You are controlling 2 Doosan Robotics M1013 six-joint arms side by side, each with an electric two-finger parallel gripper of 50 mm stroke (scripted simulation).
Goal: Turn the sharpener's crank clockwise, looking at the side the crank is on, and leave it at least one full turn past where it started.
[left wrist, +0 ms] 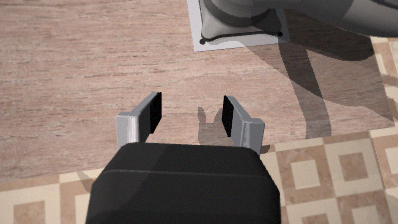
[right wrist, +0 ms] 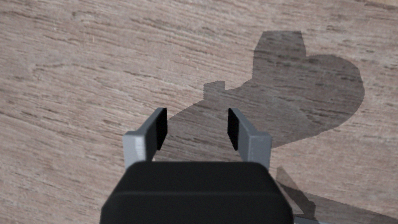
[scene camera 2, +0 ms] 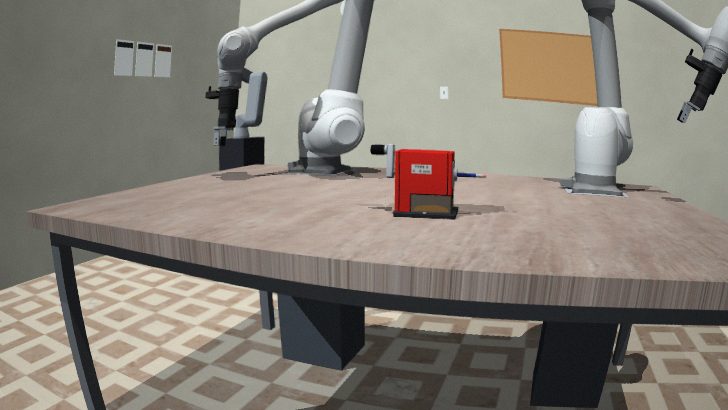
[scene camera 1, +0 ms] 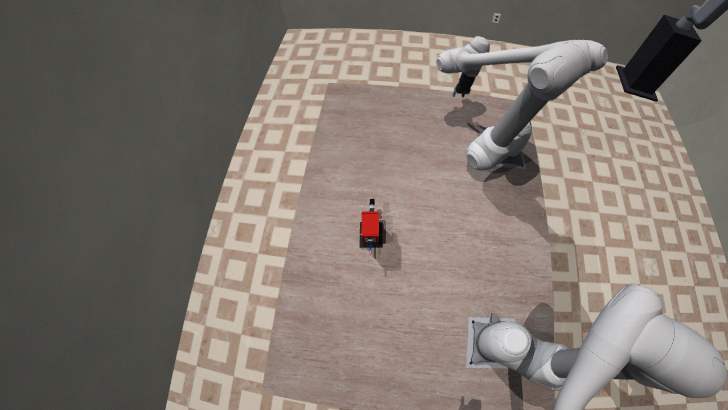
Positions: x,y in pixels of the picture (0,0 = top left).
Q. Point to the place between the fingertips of the left gripper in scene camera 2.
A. At 680,121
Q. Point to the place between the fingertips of the right gripper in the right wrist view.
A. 197,120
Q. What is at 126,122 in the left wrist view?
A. The left gripper.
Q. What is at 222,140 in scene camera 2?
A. The right gripper.
